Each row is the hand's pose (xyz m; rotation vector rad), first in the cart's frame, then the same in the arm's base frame.
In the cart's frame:
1: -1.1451 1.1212 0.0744 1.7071 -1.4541 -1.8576
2: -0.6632 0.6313 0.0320 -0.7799 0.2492 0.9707
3: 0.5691 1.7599 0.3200 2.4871 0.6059 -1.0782
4: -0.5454 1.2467 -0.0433 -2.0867 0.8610 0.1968
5: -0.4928 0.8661 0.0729 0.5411 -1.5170 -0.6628
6: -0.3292 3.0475 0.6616 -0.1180 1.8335 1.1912
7: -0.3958 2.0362 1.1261 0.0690 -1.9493 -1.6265
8: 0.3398 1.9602 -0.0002 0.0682 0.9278 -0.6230
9: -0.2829 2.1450 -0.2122 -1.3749 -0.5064 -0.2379
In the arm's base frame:
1: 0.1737 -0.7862 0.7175 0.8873 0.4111 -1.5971
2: 0.3709 -0.4980 0.1241 0.0959 0.4676 2.6001
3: -0.2645 1.0024 0.5935 0.8314 2.3538 -1.5334
4: -0.0790 -0.2600 0.4973 -1.7823 -0.2350 2.0996
5: 0.2360 -0.2696 0.2486 1.0574 0.1333 -0.0402
6: -0.6548 0.6579 2.1136 0.4464 -1.5372 -1.8599
7: 0.3328 0.5044 1.6194 0.4240 -0.4558 -0.7027
8: -0.6041 0.7329 0.6785 -0.6043 1.7998 0.8751
9: -0.7945 0.1468 0.9736 -0.4459 -0.3322 1.3747

